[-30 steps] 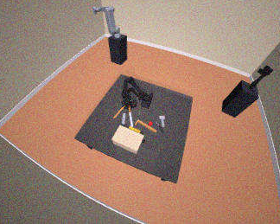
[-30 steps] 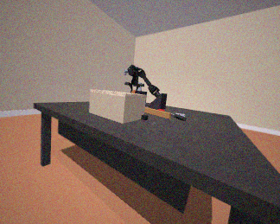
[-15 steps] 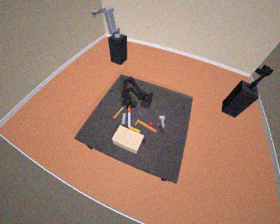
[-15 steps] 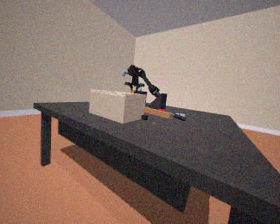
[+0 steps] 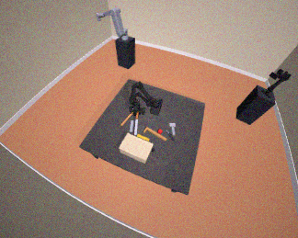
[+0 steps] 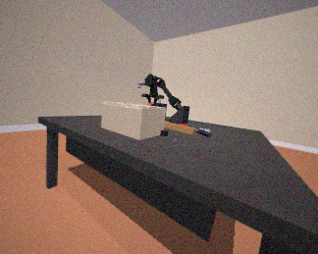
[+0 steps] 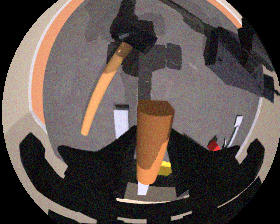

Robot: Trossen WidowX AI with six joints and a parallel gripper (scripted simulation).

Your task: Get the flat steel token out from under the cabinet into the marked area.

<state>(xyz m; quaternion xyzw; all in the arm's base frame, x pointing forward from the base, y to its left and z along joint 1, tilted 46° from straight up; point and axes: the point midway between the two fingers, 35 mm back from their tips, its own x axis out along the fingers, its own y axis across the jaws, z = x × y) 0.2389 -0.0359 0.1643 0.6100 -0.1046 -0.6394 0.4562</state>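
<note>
The grey bar is 12 cm ahead of my gripper tip, 1 cm to the right of it and 13 cm below it. Also, from my gripper tip: steel token (39 cm ahead, 24 cm to the left, 13 cm below); then small red piece (2 cm ahead, 33 cm to the left, 12 cm below).
</note>
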